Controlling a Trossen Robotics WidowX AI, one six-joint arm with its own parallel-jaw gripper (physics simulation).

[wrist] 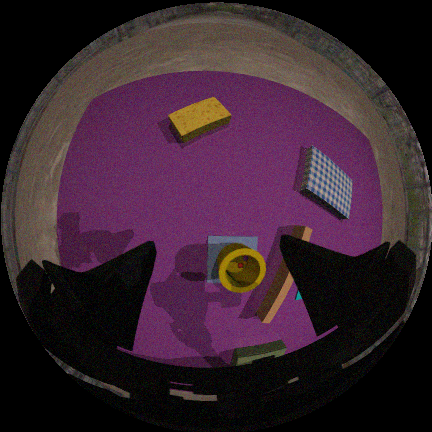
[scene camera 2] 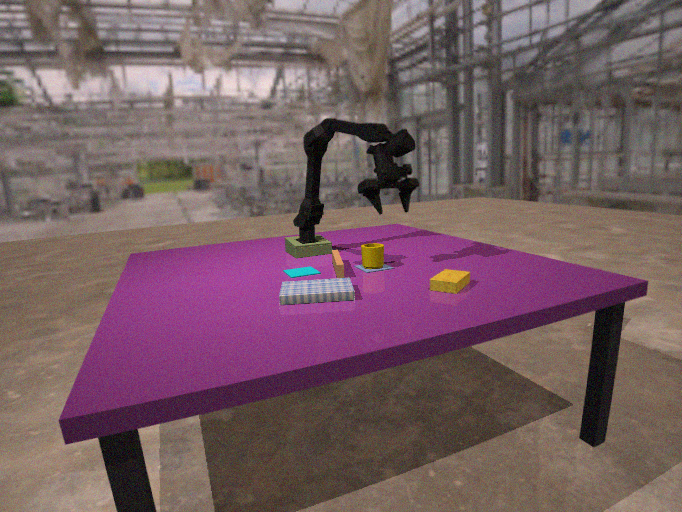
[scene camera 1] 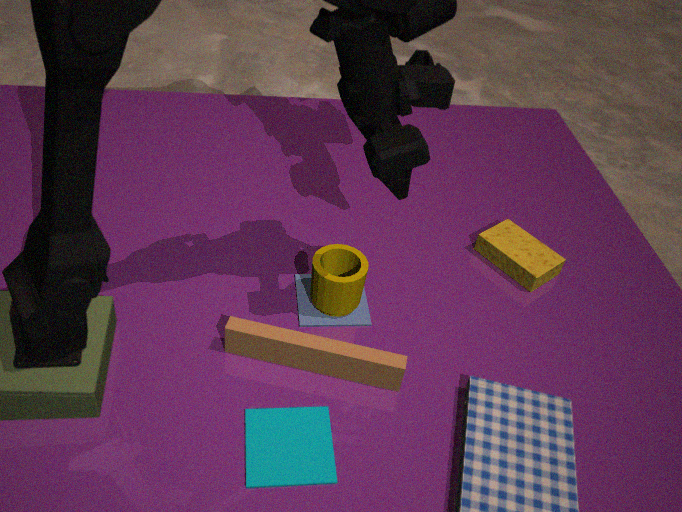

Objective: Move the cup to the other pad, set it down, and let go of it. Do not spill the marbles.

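Pixels of known places: gripper, fingertip midpoint: (wrist: 218,245) (scene camera 2: 394,213) (scene camera 1: 392,176); arm's base, link origin: (scene camera 2: 307,240) (scene camera 1: 50,343).
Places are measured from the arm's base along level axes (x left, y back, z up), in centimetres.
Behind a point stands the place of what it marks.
Note:
The yellow cup (scene camera 1: 337,292) @[x 4.3, y -32.6, z 0.4 cm] (scene camera 2: 372,256) @[x 5.7, y -36.3, z -0.4 cm] (wrist: 263,270) @[x 4.4, y -33.2, z 2.4 cm] stands upright on the blue-grey pad (scene camera 1: 306,318) @[x 4.8, y -29.2, z -4.5 cm] (scene camera 2: 385,268) @[x 9.6, y -37.4, z -4.5 cm] (wrist: 235,239) @[x 7.2, y -37.2, z -4.5 cm]. In the wrist view a red marble (wrist: 240,265) @[x 6.8, y -32.6, z -2.9 cm] shows inside the cup, with a darker spot beside it; other contents are hard to make out. The teal pad (scene camera 1: 289,446) @[x -13.1, y -24.4, z -4.6 cm] (scene camera 2: 301,271) @[x -12.9, y -24.5, z -4.5 cm] (wrist: 299,296) @[x -9.0, y -20.8, z -4.5 cm] lies bare on the other side of a wooden bar; the right finger hides most of it in the wrist view. My gripper (scene camera 1: 403,193) @[x 11.6, y -39.7, z 12.5 cm] (scene camera 2: 393,212) @[x 11.6, y -39.7, z 12.5 cm] (wrist: 218,245) @[x 11.6, y -39.7, z 12.5 cm] is open and empty, pointing down, high above the table and apart from the cup.
The wooden bar (scene camera 1: 314,352) @[x -3.4, y -28.5, z -1.3 cm] (scene camera 2: 338,264) @[x -6.9, y -38.1, z -0.6 cm] (wrist: 280,290) @[x -0.7, y -26.9, z -0.6 cm] lies between the pads. A yellow sponge (scene camera 1: 517,253) @[x 11.7, y -61.0, z -1.9 cm] (scene camera 2: 450,281) @[x 9.3, y -66.4, z -1.9 cm] (wrist: 200,119) @[x 12.8, y -60.3, z -1.9 cm] and a blue-and-white checked block (scene camera 1: 517,446) @[x -17.7, y -48.3, z -2.4 cm] (scene camera 2: 316,290) @[x -20.2, y -51.9, z -2.4 cm] (wrist: 328,184) @[x -15.9, y -47.7, z -2.4 cm] lie farther out. The arm stands on a green base (scene camera 1: 55,405) @[x -6.4, y -0.7, z -2.4 cm] (scene camera 2: 308,248) @[x -1.9, y -5.2, z -1.8 cm] (wrist: 260,350) @[x 0.7, y -5.5, z -2.0 cm].

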